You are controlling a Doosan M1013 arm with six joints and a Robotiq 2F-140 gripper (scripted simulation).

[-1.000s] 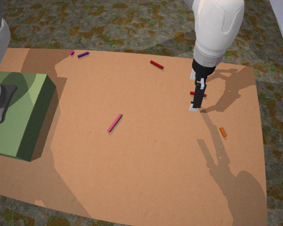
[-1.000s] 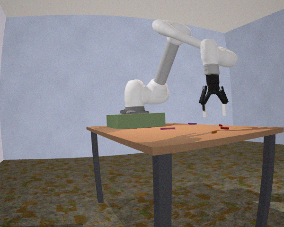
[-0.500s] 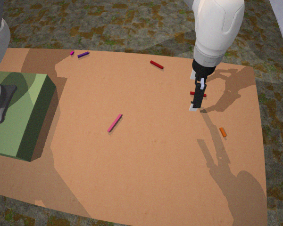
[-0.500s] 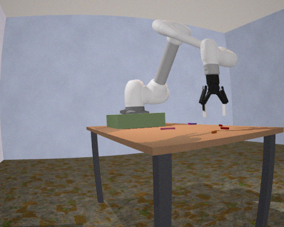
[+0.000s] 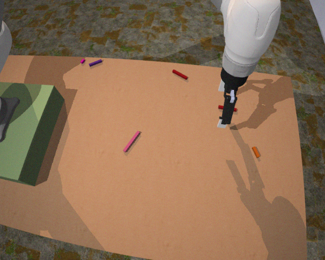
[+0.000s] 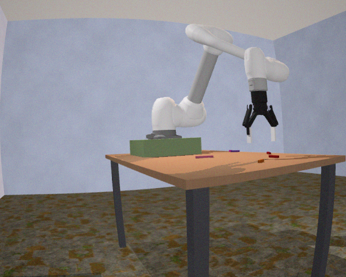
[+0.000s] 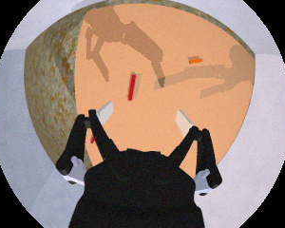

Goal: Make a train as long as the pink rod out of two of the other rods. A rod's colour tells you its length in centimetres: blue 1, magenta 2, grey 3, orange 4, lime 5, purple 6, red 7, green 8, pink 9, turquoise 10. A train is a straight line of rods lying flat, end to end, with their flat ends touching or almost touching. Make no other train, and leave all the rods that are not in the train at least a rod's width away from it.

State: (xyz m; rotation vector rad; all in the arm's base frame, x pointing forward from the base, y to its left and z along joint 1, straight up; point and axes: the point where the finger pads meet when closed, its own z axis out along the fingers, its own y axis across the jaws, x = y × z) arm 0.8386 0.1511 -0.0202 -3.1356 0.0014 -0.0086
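My gripper is now 610 mm past the magenta rod, 220 mm to the right of it and 80 mm above it. Round my hand: purple rod (550 mm behind, 210 mm to the left, 80 mm below); then orange rod (140 mm ahead, 130 mm to the right, 80 mm below); then pink rod (300 mm behind, 140 mm to the right, 80 mm below).
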